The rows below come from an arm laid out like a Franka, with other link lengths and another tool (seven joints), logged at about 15 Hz.
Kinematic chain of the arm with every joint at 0, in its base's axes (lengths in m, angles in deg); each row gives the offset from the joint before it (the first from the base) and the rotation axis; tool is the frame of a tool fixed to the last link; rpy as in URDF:
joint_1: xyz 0 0 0.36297 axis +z
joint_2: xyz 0 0 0 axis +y
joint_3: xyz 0 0 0.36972 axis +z
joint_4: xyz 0.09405 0 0 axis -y
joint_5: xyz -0.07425 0 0.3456 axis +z
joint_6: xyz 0 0 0 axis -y
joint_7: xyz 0.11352 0 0 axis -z
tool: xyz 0.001 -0.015 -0.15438 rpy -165.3 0 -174.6
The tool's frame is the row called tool.
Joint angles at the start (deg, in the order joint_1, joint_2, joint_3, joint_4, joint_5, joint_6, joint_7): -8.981 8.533 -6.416 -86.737 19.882 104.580 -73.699
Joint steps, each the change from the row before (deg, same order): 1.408 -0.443 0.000 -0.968 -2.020 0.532 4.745; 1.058 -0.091 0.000 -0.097 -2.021 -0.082 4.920; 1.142 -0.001 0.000 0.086 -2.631 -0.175 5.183; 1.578 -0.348 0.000 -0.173 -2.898 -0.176 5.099; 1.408 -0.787 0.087 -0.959 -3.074 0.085 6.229; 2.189 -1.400 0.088 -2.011 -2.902 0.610 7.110
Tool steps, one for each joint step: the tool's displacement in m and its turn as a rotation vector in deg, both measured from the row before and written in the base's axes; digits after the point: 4 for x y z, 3 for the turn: -0.0010 0.0107 -0.0037 -0.780 1.688 -3.038; -0.0003 0.0071 -0.0014 -0.825 1.628 -3.392; -0.0001 0.0068 -0.0010 -1.454 1.612 -3.530; -0.0015 0.0111 0.0009 -1.802 1.300 -3.056; -0.0048 0.0094 -0.0001 -1.785 1.240 -4.324; -0.0075 0.0179 -0.0009 -1.504 0.831 -4.493
